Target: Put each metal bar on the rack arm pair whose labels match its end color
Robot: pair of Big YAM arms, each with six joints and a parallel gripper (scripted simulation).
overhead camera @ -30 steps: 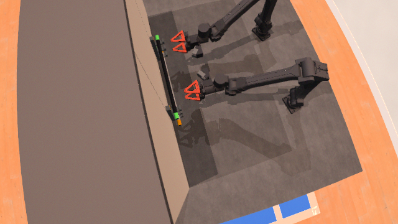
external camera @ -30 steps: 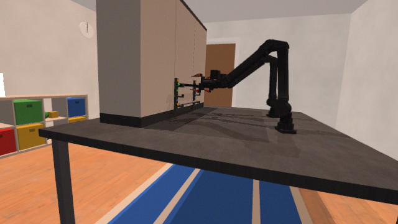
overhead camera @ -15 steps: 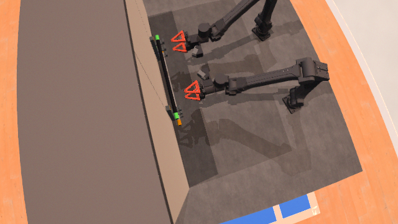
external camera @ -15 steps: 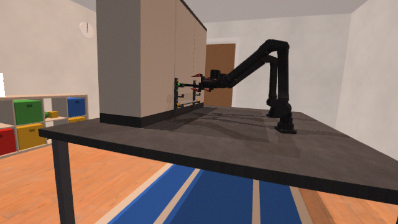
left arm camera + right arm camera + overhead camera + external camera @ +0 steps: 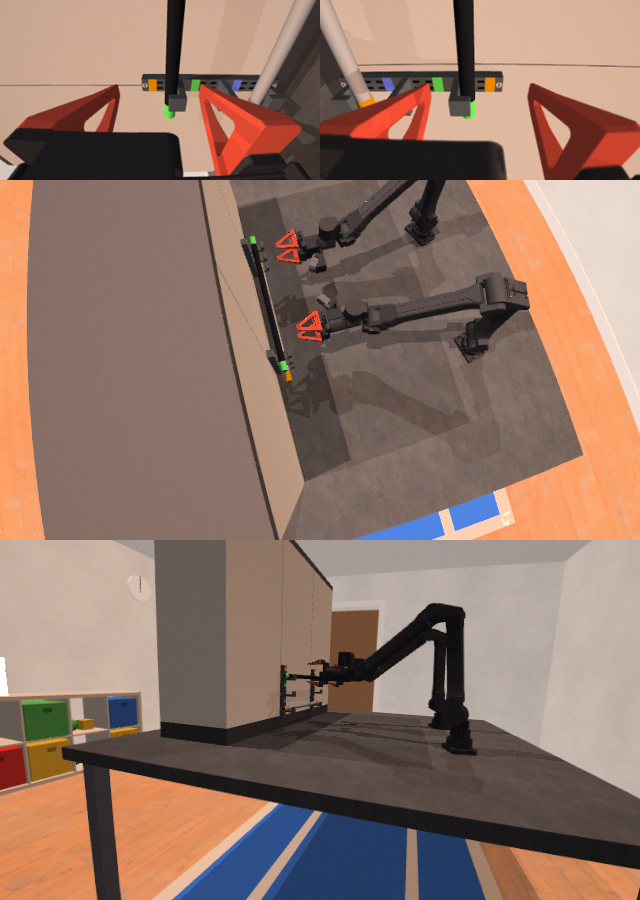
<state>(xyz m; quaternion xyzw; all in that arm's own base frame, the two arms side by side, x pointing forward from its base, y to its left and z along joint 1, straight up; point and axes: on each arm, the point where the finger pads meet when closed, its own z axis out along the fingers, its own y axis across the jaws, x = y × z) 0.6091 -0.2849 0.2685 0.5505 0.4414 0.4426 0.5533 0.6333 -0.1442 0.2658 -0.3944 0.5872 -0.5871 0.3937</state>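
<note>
My left hand is 150 mm to the left of the black bar, 70 mm short of it and 20 mm above it. The rest, counted from my left hand: beige wall unit (260 mm ahead, 180 mm above, 140 mm to the right); then silver bar (170 mm below, 140 mm to the right, 70 mm ahead).
Right now the black bar is 8 cm ahead of my right hand, 15 cm to the left of it and 2 cm below it. From my right hand the other things lie so: beige wall unit: 27 cm ahead, 16 cm to the left, 18 cm above; silver bar: 8 cm ahead, 16 cm to the left, 17 cm below.
</note>
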